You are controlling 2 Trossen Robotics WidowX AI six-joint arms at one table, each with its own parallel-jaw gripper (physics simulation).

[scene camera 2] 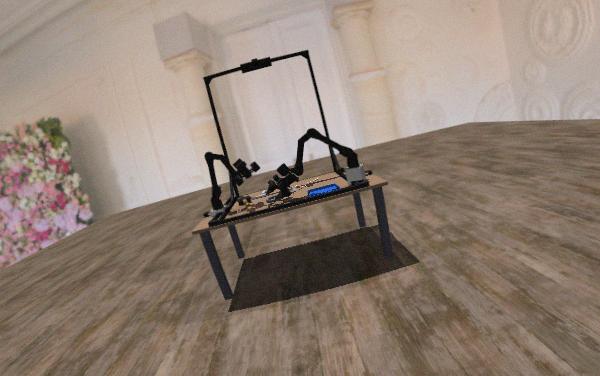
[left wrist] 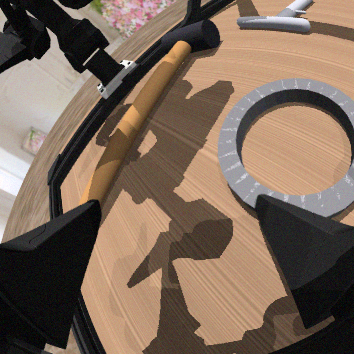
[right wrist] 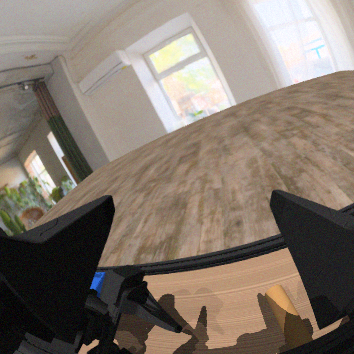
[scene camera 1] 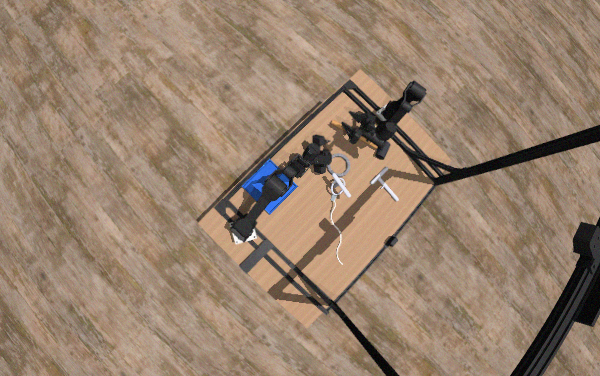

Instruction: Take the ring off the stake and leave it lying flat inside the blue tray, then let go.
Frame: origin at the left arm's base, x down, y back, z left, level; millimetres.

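Seen in the pictures: left gripper, between the fingertips: [scene camera 2: 270, 196] [left wrist: 180, 205] [scene camera 1: 330, 149]; right gripper, between the fingertips: [scene camera 2: 247, 174] [right wrist: 193, 201] [scene camera 1: 345, 116]; left arm's base, origin of its link: [scene camera 2: 354, 166] [scene camera 1: 243, 230]; right arm's base, origin of its link: [scene camera 2: 218, 208] [left wrist: 112, 74] [scene camera 1: 388, 114].
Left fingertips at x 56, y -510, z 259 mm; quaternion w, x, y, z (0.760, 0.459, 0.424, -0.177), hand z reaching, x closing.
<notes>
Offsets run from my left fingertips to a thing's top centre. "pt": to the spot under its first point.
A small ring @(pt dy +51, dx -7, dz -189 mm) [scene camera 1: 332, 188] with a white cord is around or beside a white T-shaped piece @(pt dy +15, dx -62, dz -193 mm) [scene camera 1: 342, 185], apparently the stake; which of the two I cannot tell. A larger grey ring @(pt dy -75, dx +31, dz -99 mm) [scene camera 1: 348, 165] [left wrist: 230, 150] lies flat on the table with bare wood inside it. The blue tray @(dy +335, dx +23, dz -90 mm) [scene camera 1: 265, 202] [scene camera 2: 324, 190] [right wrist: 98, 283] is partly under the left arm. My left gripper [scene camera 1: 322, 156] [left wrist: 180, 205] is open and empty above the table, one fingertip overlapping the grey ring's near edge in its wrist view. My right gripper [scene camera 1: 346, 120] [right wrist: 193, 201] is open and empty, raised above the table.
A mallet with a wooden handle @(dy -184, dx -5, dz +28 mm) [left wrist: 150, 95] [right wrist: 281, 300] and dark head @(dy -282, dx -5, dz -72 mm) [left wrist: 205, 36] lies near the right arm. Another white T-shaped piece @(dy -255, dx +25, dz -264 mm) [scene camera 1: 390, 191] [left wrist: 274, 24] lies beyond the grey ring. The white cord @(pt dy +83, dx +40, dz -454 mm) [scene camera 1: 341, 242] trails across the table. A black frame borders the table.
</notes>
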